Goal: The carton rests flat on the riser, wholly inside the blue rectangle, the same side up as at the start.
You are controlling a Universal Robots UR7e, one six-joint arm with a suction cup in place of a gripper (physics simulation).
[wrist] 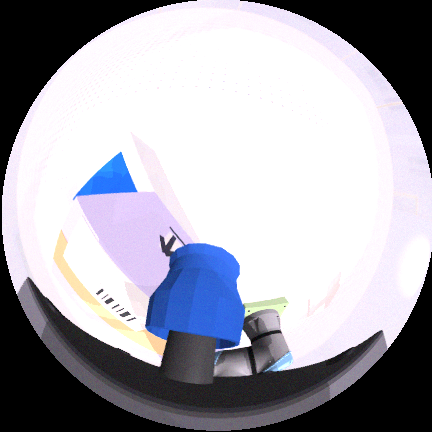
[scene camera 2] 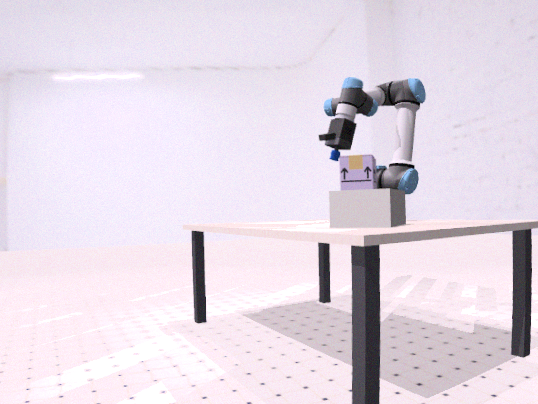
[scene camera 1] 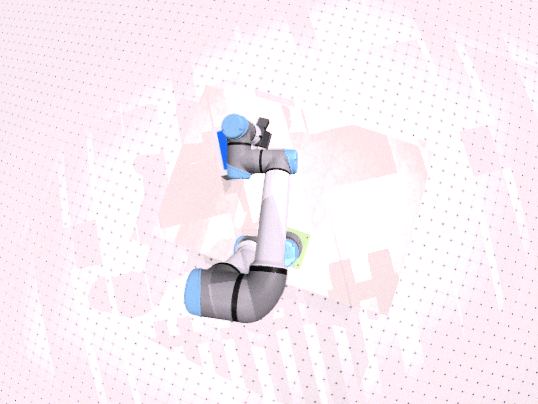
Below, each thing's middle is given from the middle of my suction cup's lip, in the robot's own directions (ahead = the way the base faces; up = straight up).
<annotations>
I see the lilac carton (scene camera 2: 357, 172) 60 mm behind my suction cup, 60 mm to the left of it and 70 mm below it. Also, from my suction cup: grey riser (scene camera 2: 371, 208) (20 mm behind, 150 mm to the left, 190 mm below).
</annotations>
